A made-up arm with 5 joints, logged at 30 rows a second.
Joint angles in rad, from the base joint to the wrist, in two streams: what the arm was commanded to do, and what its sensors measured. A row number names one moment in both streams.
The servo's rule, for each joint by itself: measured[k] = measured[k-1] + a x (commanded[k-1-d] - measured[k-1]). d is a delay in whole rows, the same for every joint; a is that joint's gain. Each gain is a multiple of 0.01, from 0.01 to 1. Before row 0 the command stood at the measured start. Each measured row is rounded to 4 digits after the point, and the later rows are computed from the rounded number. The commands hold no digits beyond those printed.
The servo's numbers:
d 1
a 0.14 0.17 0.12 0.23 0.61
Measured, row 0: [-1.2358, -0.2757, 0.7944, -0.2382, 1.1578]
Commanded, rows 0 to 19: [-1.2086, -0.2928, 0.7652, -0.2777, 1.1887]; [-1.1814, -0.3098, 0.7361, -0.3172, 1.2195]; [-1.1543, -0.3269, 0.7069, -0.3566, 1.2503]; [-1.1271, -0.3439, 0.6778, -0.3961, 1.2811]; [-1.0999, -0.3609, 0.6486, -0.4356, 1.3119]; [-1.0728, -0.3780, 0.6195, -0.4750, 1.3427]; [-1.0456, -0.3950, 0.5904, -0.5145, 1.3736]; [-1.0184, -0.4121, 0.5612, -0.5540, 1.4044]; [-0.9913, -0.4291, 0.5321, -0.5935, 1.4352]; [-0.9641, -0.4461, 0.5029, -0.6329, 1.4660]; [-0.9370, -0.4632, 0.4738, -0.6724, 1.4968]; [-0.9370, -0.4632, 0.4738, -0.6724, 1.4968]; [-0.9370, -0.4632, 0.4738, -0.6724, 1.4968]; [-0.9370, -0.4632, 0.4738, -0.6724, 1.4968]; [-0.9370, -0.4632, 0.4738, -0.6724, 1.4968]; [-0.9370, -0.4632, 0.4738, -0.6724, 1.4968]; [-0.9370, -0.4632, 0.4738, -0.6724, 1.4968]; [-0.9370, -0.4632, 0.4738, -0.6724, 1.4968]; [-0.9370, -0.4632, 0.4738, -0.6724, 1.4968]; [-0.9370, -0.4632, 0.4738, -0.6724, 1.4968]
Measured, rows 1 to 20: [-1.2358, -0.2757, 0.7944, -0.2382, 1.1578]; [-1.2320, -0.2786, 0.7909, -0.2473, 1.1766]; [-1.2249, -0.2839, 0.7843, -0.2634, 1.2028]; [-1.2150, -0.2912, 0.7750, -0.2848, 1.2318]; [-1.2027, -0.3002, 0.7633, -0.3104, 1.2619]; [-1.1883, -0.3105, 0.7495, -0.3392, 1.2924]; [-1.1721, -0.3220, 0.7339, -0.3704, 1.3231]; [-1.1544, -0.3344, 0.7167, -0.4035, 1.3539]; [-1.1354, -0.3476, 0.6980, -0.4381, 1.3847]; [-1.1152, -0.3615, 0.6781, -0.4738, 1.4155]; [-1.0940, -0.3759, 0.6571, -0.5104, 1.4463]; [-1.0720, -0.3907, 0.6351, -0.5477, 1.4771]; [-1.0531, -0.4030, 0.6157, -0.5764, 1.4891]; [-1.0368, -0.4132, 0.5987, -0.5985, 1.4938]; [-1.0228, -0.4217, 0.5837, -0.6155, 1.4956]; [-1.0108, -0.4288, 0.5705, -0.6286, 1.4963]; [-1.0005, -0.4346, 0.5589, -0.6387, 1.4966]; [-0.9916, -0.4395, 0.5487, -0.6465, 1.4967]; [-0.9840, -0.4435, 0.5397, -0.6525, 1.4968]; [-0.9774, -0.4468, 0.5318, -0.6571, 1.4968]
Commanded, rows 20 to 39: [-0.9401, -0.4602, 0.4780, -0.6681, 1.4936]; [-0.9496, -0.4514, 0.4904, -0.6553, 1.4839]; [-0.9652, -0.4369, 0.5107, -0.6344, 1.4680]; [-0.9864, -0.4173, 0.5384, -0.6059, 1.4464]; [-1.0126, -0.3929, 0.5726, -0.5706, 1.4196]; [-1.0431, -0.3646, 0.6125, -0.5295, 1.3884]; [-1.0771, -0.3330, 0.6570, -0.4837, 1.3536]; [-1.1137, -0.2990, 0.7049, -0.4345, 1.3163]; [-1.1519, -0.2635, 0.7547, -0.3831, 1.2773]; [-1.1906, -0.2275, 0.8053, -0.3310, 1.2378]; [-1.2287, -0.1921, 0.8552, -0.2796, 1.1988]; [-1.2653, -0.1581, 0.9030, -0.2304, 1.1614]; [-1.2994, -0.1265, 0.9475, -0.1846, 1.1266]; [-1.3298, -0.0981, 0.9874, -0.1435, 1.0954]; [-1.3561, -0.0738, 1.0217, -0.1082, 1.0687]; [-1.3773, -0.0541, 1.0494, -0.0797, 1.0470]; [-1.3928, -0.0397, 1.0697, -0.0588, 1.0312]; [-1.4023, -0.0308, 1.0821, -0.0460, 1.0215]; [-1.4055, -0.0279, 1.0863, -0.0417, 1.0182]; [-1.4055, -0.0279, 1.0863, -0.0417, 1.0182]
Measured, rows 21 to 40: [-0.9717, -0.4496, 0.5248, -0.6606, 1.4968]; [-0.9673, -0.4514, 0.5192, -0.6623, 1.4948]; [-0.9648, -0.4514, 0.5157, -0.6607, 1.4882]; [-0.9649, -0.4489, 0.5151, -0.6547, 1.4759]; [-0.9679, -0.4435, 0.5179, -0.6435, 1.4579]; [-0.9742, -0.4349, 0.5245, -0.6267, 1.4345]; [-0.9838, -0.4229, 0.5351, -0.6043, 1.4064]; [-0.9969, -0.4076, 0.5497, -0.5766, 1.3742]; [-1.0133, -0.3891, 0.5683, -0.5439, 1.3389]; [-1.0327, -0.3677, 0.5907, -0.5069, 1.3013]; [-1.0548, -0.3439, 0.6165, -0.4664, 1.2626]; [-1.0791, -0.3181, 0.6451, -0.4234, 1.2237]; [-1.1052, -0.2909, 0.6760, -0.3790, 1.1857]; [-1.1324, -0.2630, 0.7086, -0.3343, 1.1496]; [-1.1600, -0.2350, 0.7421, -0.2904, 1.1165]; [-1.1875, -0.2076, 0.7757, -0.2485, 1.0873]; [-1.2141, -0.1815, 0.8085, -0.2097, 1.0627]; [-1.2391, -0.1574, 0.8398, -0.1750, 1.0435]; [-1.2619, -0.1359, 0.8689, -0.1453, 1.0301]; [-1.2820, -0.1175, 0.8950, -0.1215, 1.0228]
